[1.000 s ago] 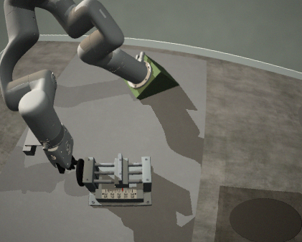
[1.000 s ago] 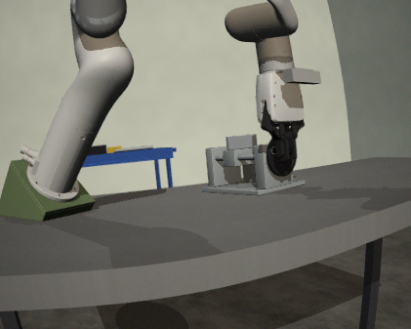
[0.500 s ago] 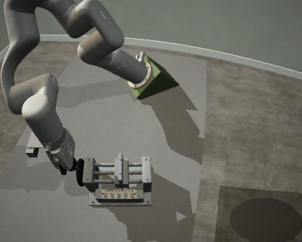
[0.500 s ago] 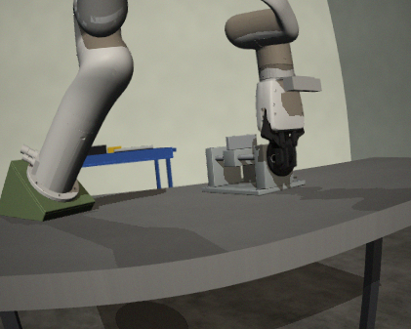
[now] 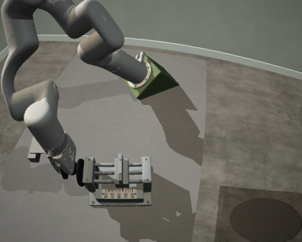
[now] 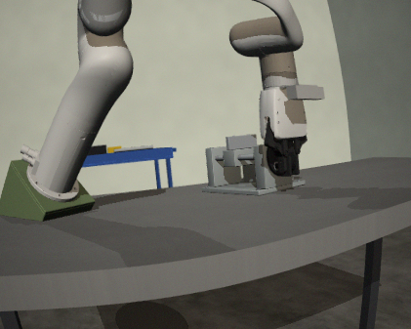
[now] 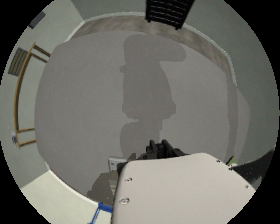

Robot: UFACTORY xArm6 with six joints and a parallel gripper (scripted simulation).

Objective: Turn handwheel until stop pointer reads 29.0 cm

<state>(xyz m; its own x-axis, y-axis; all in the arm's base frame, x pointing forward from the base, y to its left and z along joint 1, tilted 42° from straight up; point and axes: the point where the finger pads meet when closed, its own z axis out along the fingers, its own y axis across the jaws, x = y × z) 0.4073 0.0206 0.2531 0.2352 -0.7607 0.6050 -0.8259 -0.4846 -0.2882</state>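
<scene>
Right now my hand is 20 mm to the right of the black handwheel. The rest, counted from my hand: movable stop: 10 mm behind, 170 mm to the left, 30 mm above.
</scene>
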